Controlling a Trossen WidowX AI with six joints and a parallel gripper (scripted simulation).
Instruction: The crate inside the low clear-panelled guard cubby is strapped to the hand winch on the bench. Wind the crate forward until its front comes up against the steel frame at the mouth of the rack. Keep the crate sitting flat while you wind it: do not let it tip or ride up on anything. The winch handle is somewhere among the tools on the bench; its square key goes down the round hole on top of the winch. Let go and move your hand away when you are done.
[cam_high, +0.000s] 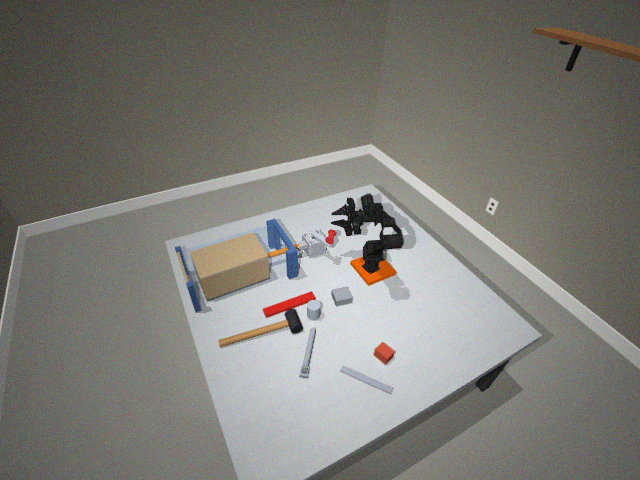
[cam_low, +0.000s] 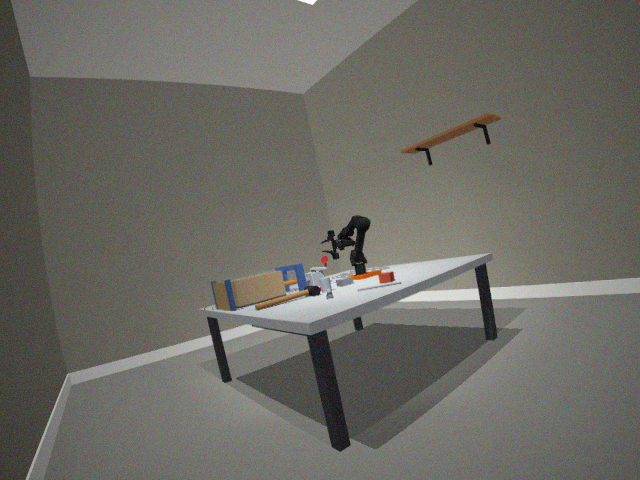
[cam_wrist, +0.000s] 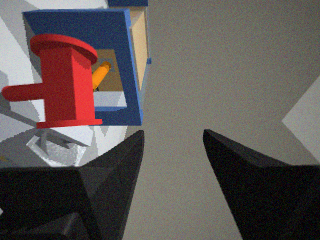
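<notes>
Right now the grey crank arm is 12 cm below my gripper tip, 3 cm ahead of it and 1 cm to the right of it. From my gripper tip the other things lie so: red knob: 9 cm below, 3 cm to the left, 2 cm ahead; grey winch: 20 cm below, 8 cm to the right, 3 cm ahead; grey block: 26 cm to the left, 22 cm below, 12 cm ahead.
</notes>
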